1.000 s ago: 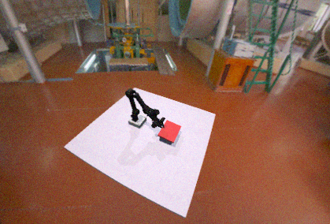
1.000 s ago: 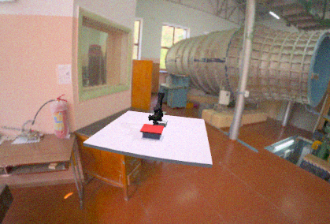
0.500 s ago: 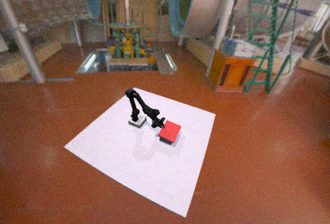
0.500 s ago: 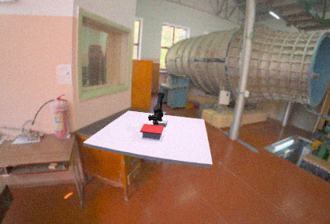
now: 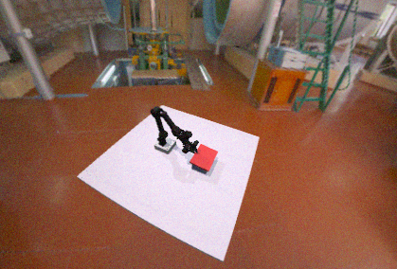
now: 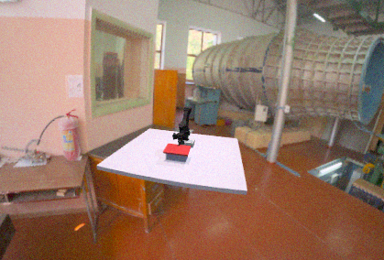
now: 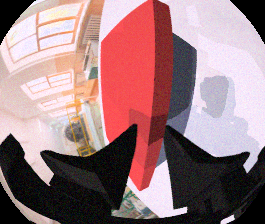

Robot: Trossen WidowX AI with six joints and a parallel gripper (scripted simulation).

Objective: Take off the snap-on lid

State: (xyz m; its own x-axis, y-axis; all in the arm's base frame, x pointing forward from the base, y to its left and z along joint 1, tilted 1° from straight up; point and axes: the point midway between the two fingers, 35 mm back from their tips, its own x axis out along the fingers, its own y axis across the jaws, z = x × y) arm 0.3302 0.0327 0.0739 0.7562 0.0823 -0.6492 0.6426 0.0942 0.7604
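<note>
The red lid lies 8 cm ahead of my gripper tip, 1 cm to the left of it and 1 cm below it. The rest, counted from my gripper tip: storage box (7 cm ahead, 6 cm below, 1 cm to the left).
</note>
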